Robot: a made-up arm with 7 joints. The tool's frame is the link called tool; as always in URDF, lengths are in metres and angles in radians.
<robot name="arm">
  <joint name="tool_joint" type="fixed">
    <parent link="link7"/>
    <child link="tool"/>
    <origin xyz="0 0 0"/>
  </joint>
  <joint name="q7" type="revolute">
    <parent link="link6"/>
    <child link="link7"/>
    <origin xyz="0.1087 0 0" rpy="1.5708 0 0"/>
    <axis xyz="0 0 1"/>
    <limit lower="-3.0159" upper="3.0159"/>
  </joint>
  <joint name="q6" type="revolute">
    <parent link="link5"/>
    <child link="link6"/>
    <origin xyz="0 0 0" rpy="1.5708 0 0"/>
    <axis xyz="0 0 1"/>
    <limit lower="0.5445" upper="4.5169"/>
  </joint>
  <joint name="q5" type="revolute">
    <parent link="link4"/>
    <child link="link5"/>
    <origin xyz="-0.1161 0.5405 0" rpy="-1.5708 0 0"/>
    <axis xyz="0 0 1"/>
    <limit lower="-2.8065" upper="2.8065"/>
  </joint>
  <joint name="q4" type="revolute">
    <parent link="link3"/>
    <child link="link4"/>
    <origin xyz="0.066 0 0" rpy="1.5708 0 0"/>
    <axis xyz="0 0 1"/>
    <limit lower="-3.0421" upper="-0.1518"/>
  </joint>
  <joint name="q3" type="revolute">
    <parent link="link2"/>
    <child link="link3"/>
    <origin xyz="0 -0.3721 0" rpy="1.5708 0 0"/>
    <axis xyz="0 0 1"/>
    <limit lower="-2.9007" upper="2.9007"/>
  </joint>
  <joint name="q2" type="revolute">
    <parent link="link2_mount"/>
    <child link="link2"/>
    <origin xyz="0 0 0" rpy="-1.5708 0 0"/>
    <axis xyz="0 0 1"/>
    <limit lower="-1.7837" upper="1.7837"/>
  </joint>
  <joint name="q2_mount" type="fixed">
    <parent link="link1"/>
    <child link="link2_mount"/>
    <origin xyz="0 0 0"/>
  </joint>
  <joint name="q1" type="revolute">
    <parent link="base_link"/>
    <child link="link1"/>
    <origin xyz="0 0 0.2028"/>
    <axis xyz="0 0 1"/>
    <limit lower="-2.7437" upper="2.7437"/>
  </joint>
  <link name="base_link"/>
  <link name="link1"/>
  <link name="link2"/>
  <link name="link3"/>
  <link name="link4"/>
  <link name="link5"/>
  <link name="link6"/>
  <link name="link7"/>
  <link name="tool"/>
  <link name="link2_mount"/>
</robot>
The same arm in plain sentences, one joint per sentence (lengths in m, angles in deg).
The arm has seven revolute joints in a row. What follows holds with every joint at zero, and every direction is one of the base frame's.
The first joint lies 0.2028 m along +z from the base frame's origin and turns about +z, from -157.2 to 157.2 deg.
The second joint lies at the same point as the first joint and turns about +y, from -102.2 to 102.2 deg.
The third joint lies 0.3721 m along +z from the second joint and turns about +z, from -166.2 to 166.2 deg.
The fourth joint lies 0.066 m along +x from the third joint and turns about -y, from -174.3 to -8.7 deg.
The fifth joint lies 0.1161 m along -x and 0.5405 m along +z from the fourth joint and turns about +z, from -160.8 to 160.8 deg.
The sixth joint lies at the same point as the fifth joint and turns about -y, from 31.2 to 258.8 deg.
The seventh joint lies 0.1087 m along +x from the sixth joint and turns about -z, from -172.8 to 172.8 deg.
The tool frame, which is the frame that the pose is given for, lies at the same point as the seventh joint; its axes are the base frame's turned by roll -180, pitch 0 and yaw 0 deg (as in URDF: about the fixed x, then y, then z).

